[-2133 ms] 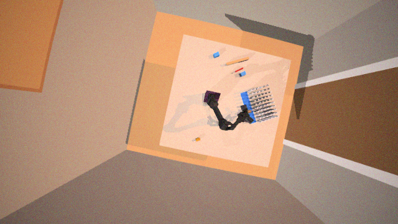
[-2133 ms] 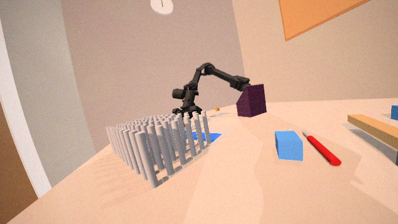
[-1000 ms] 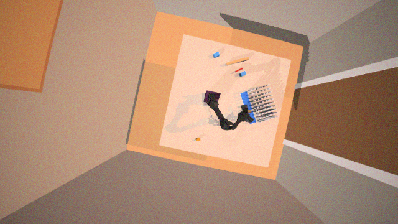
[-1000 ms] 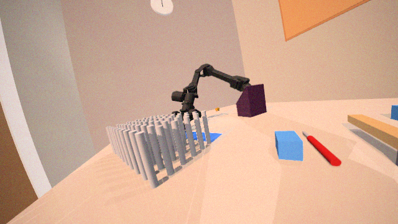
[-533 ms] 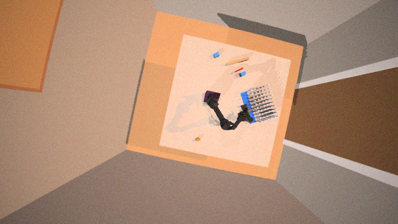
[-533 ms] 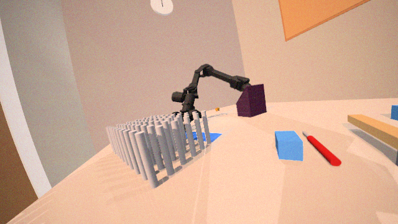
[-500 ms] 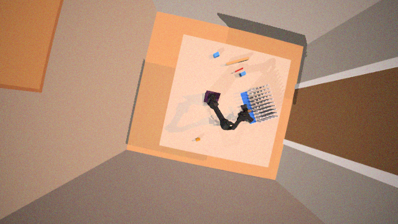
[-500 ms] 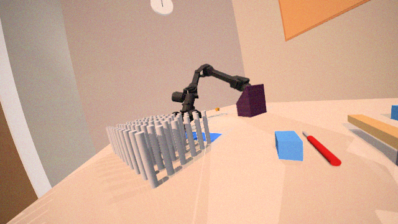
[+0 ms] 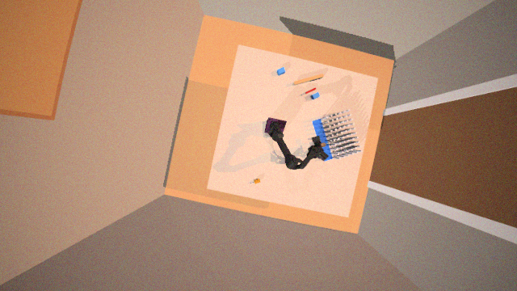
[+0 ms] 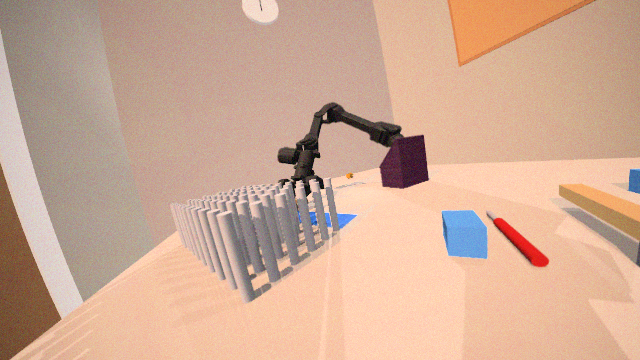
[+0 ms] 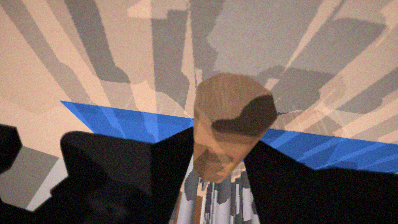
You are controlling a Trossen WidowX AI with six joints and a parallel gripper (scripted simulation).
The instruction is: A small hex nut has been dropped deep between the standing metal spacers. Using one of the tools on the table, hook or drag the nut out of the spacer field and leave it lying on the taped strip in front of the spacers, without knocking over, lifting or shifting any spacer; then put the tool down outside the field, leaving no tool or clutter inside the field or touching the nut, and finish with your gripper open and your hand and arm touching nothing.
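My gripper tip is 5 cm to the right of the blue taped strip, 1 cm short of it and 1 cm above it. The rest, counted from my gripper tip: red-handled tool 41 cm to the left, 24 cm behind; then small orange object 47 cm behind, 45 cm to the right, 1 cm above; then brown wooden-handled tool 8 cm ahead, 5 cm to the left.
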